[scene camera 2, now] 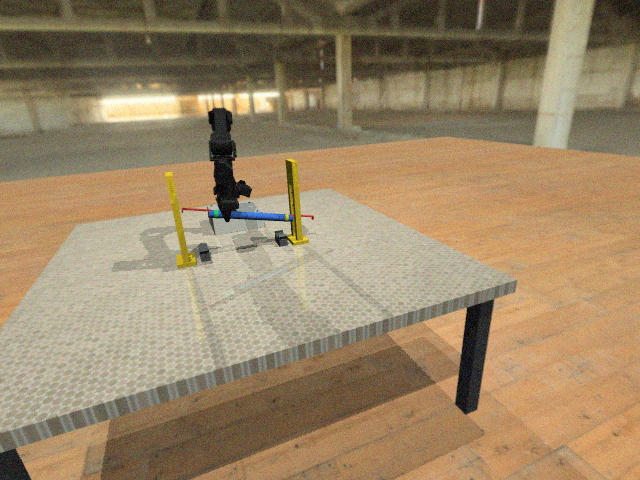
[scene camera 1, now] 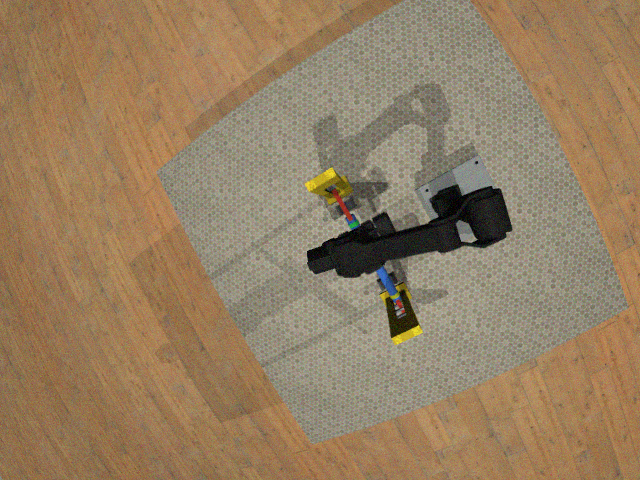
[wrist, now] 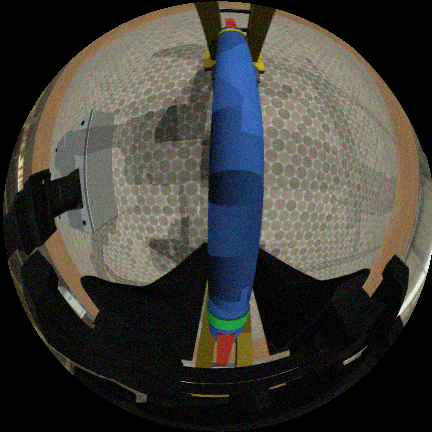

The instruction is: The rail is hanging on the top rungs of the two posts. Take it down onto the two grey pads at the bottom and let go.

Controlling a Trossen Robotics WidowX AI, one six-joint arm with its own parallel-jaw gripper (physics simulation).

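Where they show: gripper, fingertip midpoint: (scene camera 2: 227, 220) (wrist: 227, 249); arm's base, origin of the base link: (scene camera 1: 443, 202) (wrist: 73, 190).
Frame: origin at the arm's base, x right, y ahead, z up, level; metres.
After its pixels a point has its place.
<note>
The rail, a blue bar with green and yellow bands and red end rods (scene camera 1: 386, 280) @[x -0.092, y 0.263, z 0.046 m] (scene camera 2: 258, 215) @[x -0.044, y 0.271, z 0.049 m] (wrist: 236, 150) @[x 0.001, y 0.256, z 0.066 m], hangs above the table. Its green-banded end looks higher than its yellow-banded end. My gripper (scene camera 2: 226, 215) @[x 0.062, y 0.250, z 0.045 m] (wrist: 227, 249) @[x 0.062, y 0.250, z 0.045 m] is shut on the blue bar near the green band; the arm hides it in scene camera 1. In scene camera 2, the left red tip shows beside the left yellow post (scene camera 2: 179, 227) @[x 0.220, y 0.279, z 0.060 m], and the right rod reaches past the right yellow post (scene camera 2: 293, 193) @[x -0.170, y 0.303, z 0.115 m]. Two dark grey pads (scene camera 2: 204, 252) @[x 0.158, y 0.275, z -0.044 m] (scene camera 2: 280, 238) @[x -0.109, y 0.295, z -0.045 m] lie below the rail, near the post feet.
The arm (scene camera 1: 413, 240) @[x 0.023, y 0.163, z 0.382 m] (scene camera 2: 223, 149) @[x 0.051, y 0.301, z 0.288 m] reaches over the rail from the light grey base plate (scene camera 1: 474, 173) @[x 0.020, y -0.123, z -0.001 m] (wrist: 102, 170) @[x -0.014, y 0.047, z -0.048 m]. The posts' yellow uprights stand around both rail ends. The tabletop (scene camera 1: 248, 206) @[x 0.355, y 0.533, z -0.074 m] (scene camera 2: 330, 289) @[x -0.108, y 0.671, z -0.075 m] is patterned, with shadows across it.
</note>
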